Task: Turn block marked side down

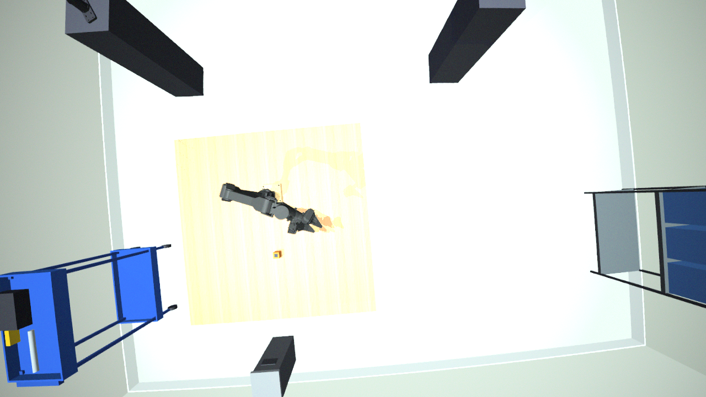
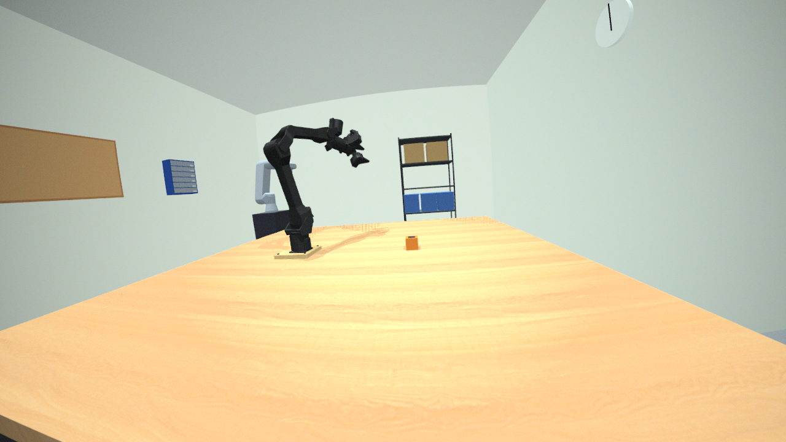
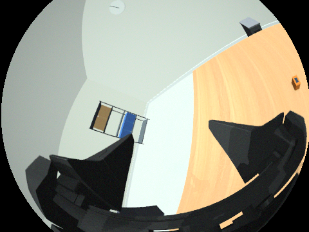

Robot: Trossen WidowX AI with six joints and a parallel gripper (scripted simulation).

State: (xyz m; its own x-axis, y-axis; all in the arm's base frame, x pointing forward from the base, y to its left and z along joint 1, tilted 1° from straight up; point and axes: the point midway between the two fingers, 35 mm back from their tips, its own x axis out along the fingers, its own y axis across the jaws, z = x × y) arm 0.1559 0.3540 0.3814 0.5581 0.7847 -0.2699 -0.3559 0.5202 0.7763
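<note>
The block lies 220 mm ahead of my gripper tip, 350 mm to the right of it and 350 mm below it.
</note>
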